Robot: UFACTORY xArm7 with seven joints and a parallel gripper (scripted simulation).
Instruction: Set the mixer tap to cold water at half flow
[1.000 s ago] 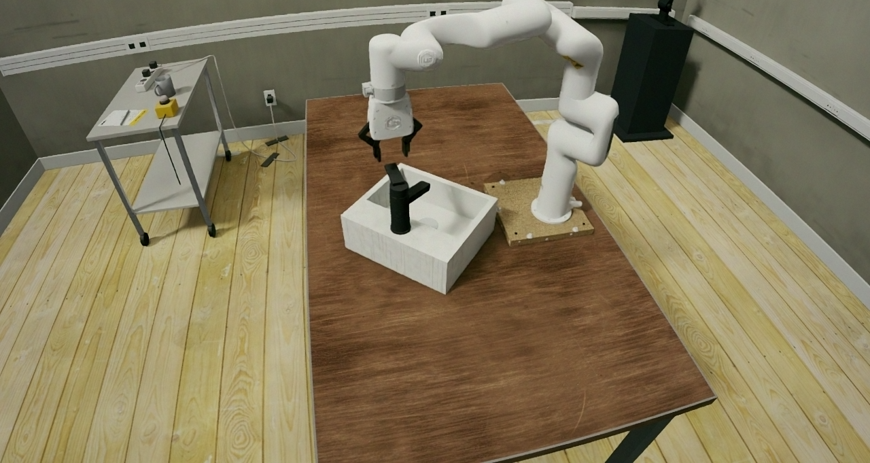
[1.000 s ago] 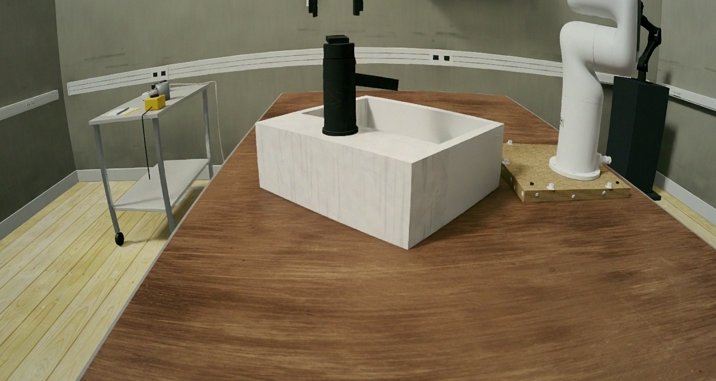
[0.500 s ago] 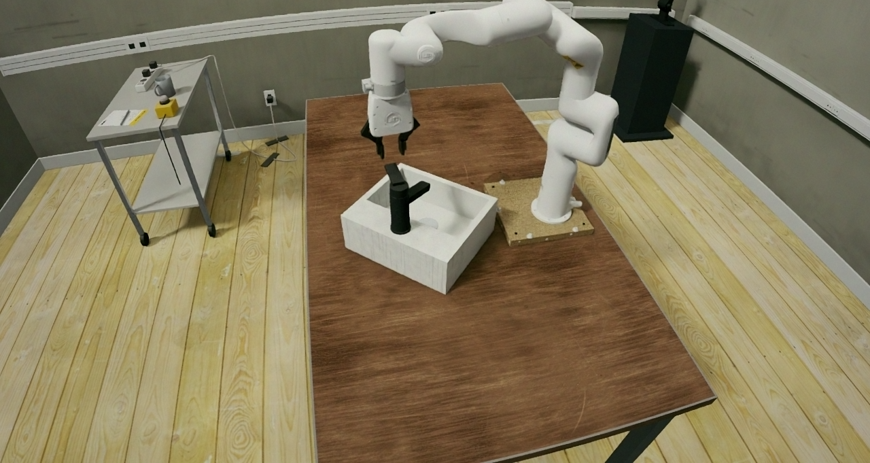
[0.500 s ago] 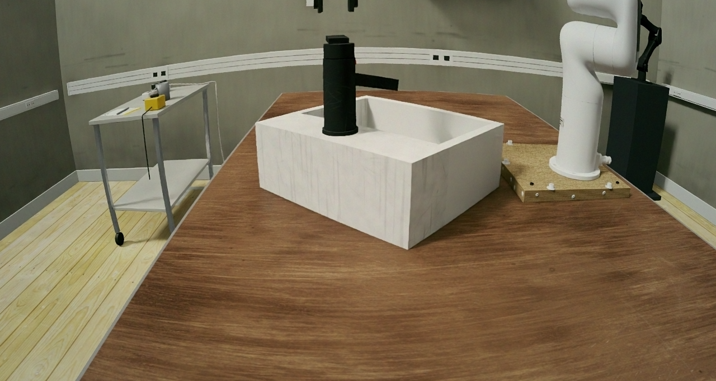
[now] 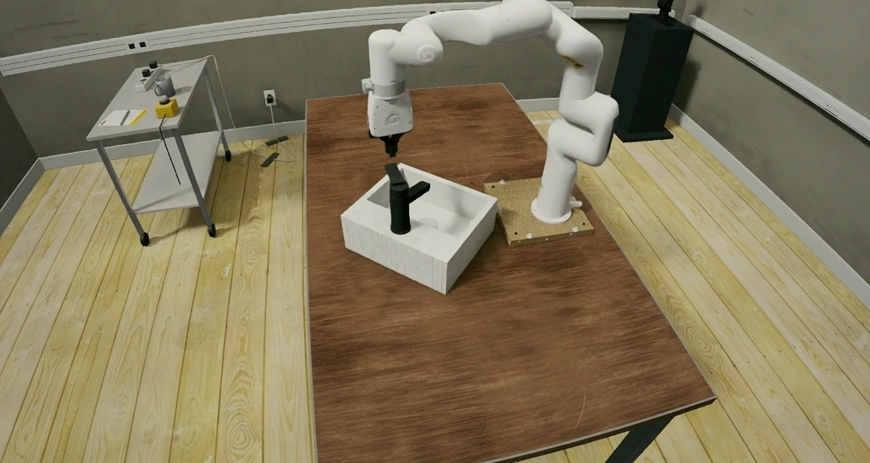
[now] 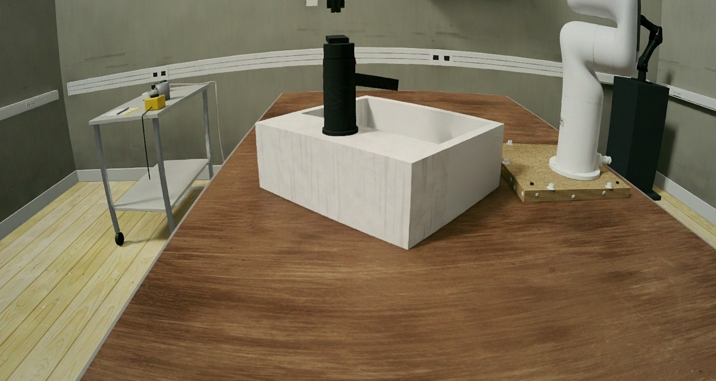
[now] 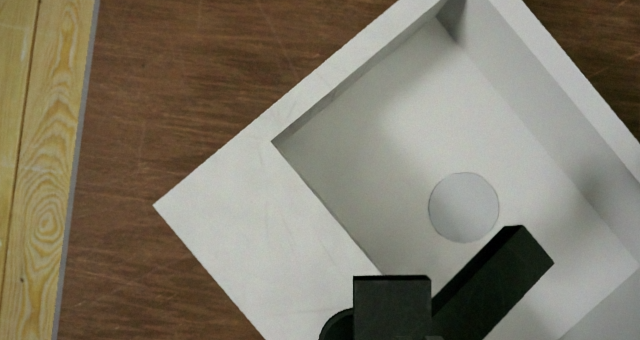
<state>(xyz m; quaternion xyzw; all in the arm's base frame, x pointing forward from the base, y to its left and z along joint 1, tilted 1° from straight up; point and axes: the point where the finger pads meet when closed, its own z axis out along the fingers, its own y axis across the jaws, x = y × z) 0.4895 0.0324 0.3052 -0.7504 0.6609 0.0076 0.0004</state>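
Right now my hand is 70 mm above the lever and 20 mm to the right of it. Also, from my hand: black mixer tap (110 mm below, 40 mm to the left, 20 mm behind); then white sink block (300 mm below, 90 mm behind, 30 mm to the right).
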